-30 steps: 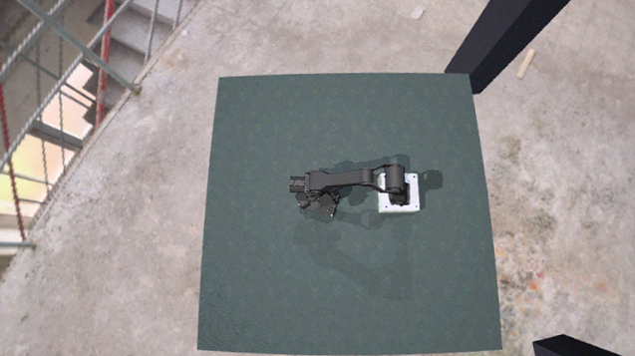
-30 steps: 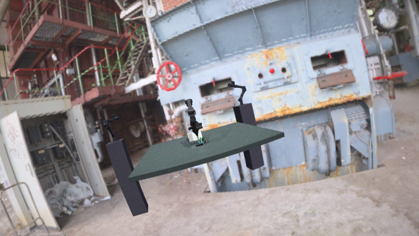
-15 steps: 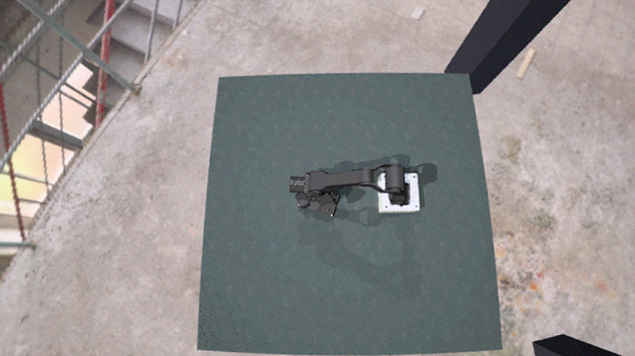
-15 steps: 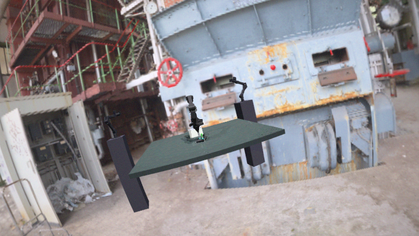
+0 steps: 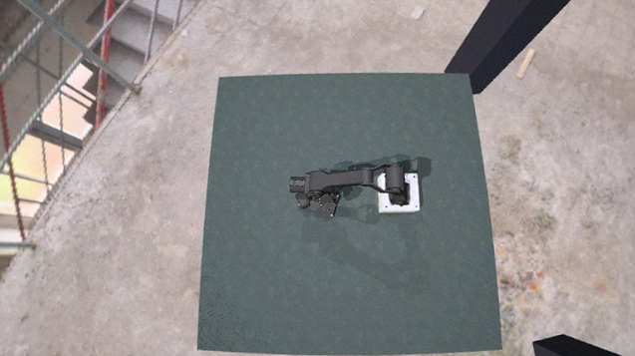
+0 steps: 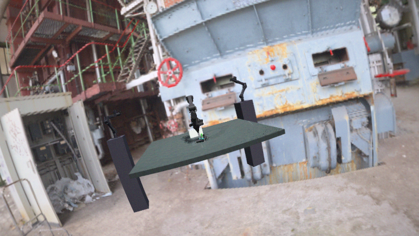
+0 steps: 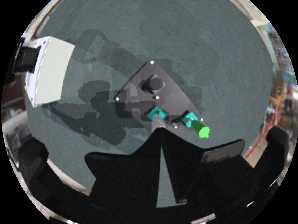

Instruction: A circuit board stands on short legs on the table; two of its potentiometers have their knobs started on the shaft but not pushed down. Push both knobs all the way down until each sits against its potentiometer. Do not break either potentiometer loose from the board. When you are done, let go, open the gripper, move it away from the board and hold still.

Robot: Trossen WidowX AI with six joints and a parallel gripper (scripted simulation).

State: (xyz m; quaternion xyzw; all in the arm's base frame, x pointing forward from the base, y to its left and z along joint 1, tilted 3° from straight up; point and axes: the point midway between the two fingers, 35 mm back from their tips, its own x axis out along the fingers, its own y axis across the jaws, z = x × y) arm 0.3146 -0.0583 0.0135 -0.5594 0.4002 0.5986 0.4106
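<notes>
Right now the green knob is 70 mm ahead of my gripper tip, 10 mm to the left of it and 20 mm below it. From my gripper tip the other things lie so: white knob: 20 mm below.
</notes>
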